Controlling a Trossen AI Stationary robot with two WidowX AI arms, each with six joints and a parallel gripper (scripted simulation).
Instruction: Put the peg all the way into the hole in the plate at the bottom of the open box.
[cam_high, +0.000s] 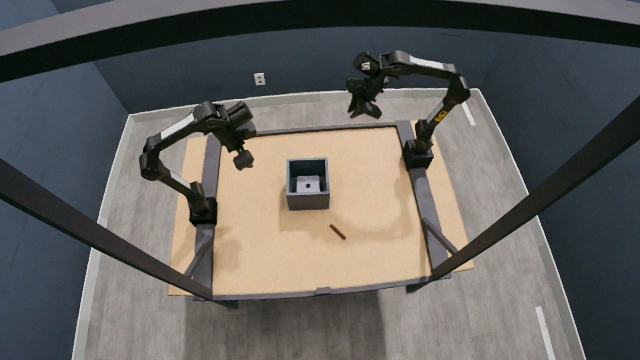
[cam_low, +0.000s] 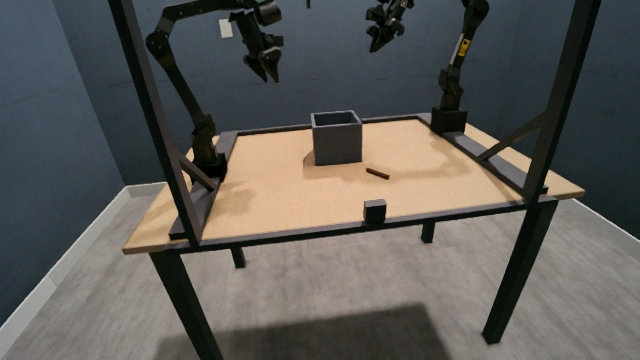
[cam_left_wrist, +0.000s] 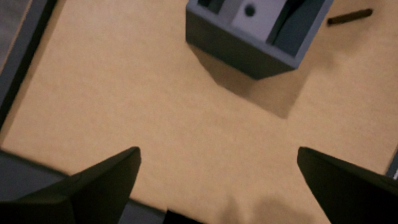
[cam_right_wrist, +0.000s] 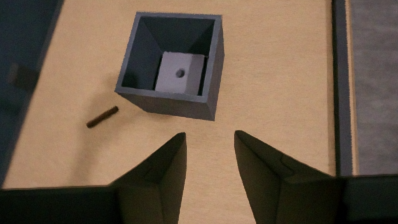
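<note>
My right gripper is now 35 cm above the dark brown peg, 28 cm past it and 14 cm to the right of it. From my right hand the other things lie so: light plate: 32 cm below, 20 cm to the left, 8 cm behind.
</note>
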